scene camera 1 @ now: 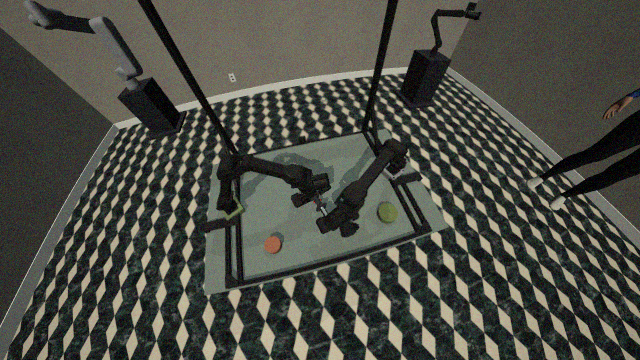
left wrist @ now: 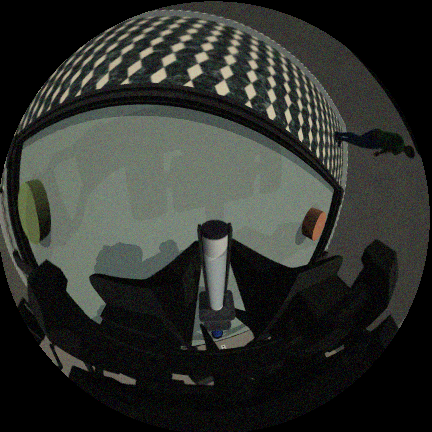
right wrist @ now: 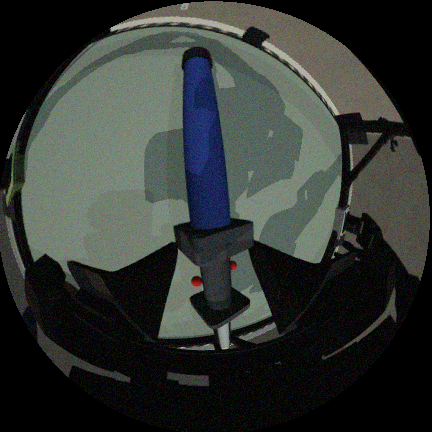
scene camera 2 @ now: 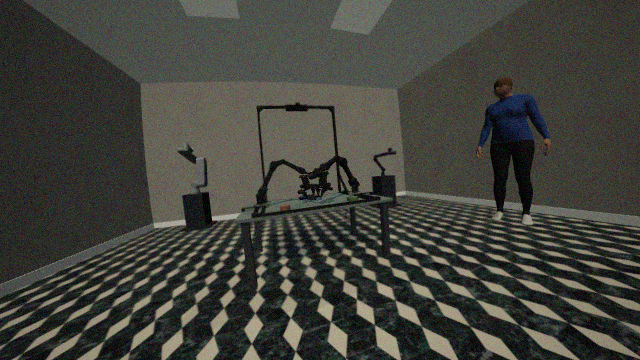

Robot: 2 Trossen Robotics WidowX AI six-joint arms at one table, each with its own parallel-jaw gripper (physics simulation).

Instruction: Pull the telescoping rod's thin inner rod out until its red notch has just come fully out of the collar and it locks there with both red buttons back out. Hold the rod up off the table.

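The telescoping rod is held up off the table between both grippers. Its blue outer tube [right wrist: 205, 145] has a black end cap and a dark square block [right wrist: 215, 242]. Beyond this is a grey collar [right wrist: 216, 280], with two red buttons standing out at its sides in the right wrist view. The silver inner rod [left wrist: 215, 277] [right wrist: 224, 337] runs out of the collar's flange to a dark end. The red notch cannot be made out. My right gripper [right wrist: 212, 246] is shut on the dark block. My left gripper [left wrist: 213, 244] is shut on the inner rod near its dark end.
An orange disc [scene camera 1: 272, 244] [scene camera 2: 285, 207] [left wrist: 314, 224] and a green disc [scene camera 1: 387, 212] [scene camera 2: 352, 198] [left wrist: 32, 211] lie on the table. A light green bracket [scene camera 1: 235, 209] is by the right arm's base. Black frame posts rise behind the table. A person [scene camera 2: 512, 120] stands at the right.
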